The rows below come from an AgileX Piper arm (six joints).
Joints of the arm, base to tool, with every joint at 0 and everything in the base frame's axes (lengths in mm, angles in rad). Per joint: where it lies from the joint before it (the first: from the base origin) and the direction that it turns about. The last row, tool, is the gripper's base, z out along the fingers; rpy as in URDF.
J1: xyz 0.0 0.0 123.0 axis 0 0 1
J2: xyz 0.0 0.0 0.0 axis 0 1 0
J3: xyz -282.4 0.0 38.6 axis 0 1 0
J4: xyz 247.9 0.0 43.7 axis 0.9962 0 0.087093
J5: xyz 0.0 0.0 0.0 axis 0 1 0
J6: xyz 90.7 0.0 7.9 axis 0.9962 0 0.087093
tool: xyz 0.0 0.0 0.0 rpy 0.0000 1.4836 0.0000
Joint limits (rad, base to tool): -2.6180..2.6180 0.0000..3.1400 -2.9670..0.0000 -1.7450..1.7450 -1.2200..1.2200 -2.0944..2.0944
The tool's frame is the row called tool.
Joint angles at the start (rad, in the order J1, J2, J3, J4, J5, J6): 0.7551 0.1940 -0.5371 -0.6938 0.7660 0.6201
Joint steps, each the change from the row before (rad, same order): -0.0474 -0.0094 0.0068 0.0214 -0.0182 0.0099; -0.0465 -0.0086 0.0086 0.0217 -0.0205 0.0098; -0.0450 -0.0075 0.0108 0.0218 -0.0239 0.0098; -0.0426 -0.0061 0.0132 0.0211 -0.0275 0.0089; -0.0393 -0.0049 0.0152 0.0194 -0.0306 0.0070; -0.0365 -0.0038 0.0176 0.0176 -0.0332 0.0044; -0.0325 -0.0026 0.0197 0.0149 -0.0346 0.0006; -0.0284 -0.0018 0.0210 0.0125 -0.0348 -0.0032; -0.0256 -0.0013 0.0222 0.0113 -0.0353 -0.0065; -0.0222 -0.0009 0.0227 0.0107 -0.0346 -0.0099; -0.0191 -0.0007 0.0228 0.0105 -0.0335 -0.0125; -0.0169 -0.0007 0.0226 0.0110 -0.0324 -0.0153
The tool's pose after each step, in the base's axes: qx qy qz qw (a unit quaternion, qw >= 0); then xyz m. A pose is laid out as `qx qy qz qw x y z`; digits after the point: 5 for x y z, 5 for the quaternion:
-0.09356 0.76087 0.08998 0.63579 0.04697 -0.01058 0.32191
-0.07330 0.76030 0.09283 0.63872 0.04547 -0.01110 0.32035
-0.05450 0.75893 0.09630 0.64170 0.04440 -0.01102 0.31841
-0.03794 0.75685 0.10002 0.64478 0.04388 -0.01039 0.31605
-0.02423 0.75404 0.10353 0.64817 0.04389 -0.00936 0.31337
-0.01336 0.75092 0.10625 0.65165 0.04443 -0.00804 0.31020
-0.00609 0.74785 0.10758 0.65506 0.04549 -0.00653 0.30653
-0.00210 0.74500 0.10764 0.65832 0.04687 -0.00496 0.30248
-0.00053 0.74234 0.10685 0.66145 0.04847 -0.00336 0.29809
-0.00124 0.74005 0.10552 0.66422 0.05016 -0.00177 0.29344
-0.00364 0.73810 0.10397 0.66663 0.05185 -0.00021 0.28864
-0.00727 0.73635 0.10222 0.66880 0.05345 0.00128 0.28378

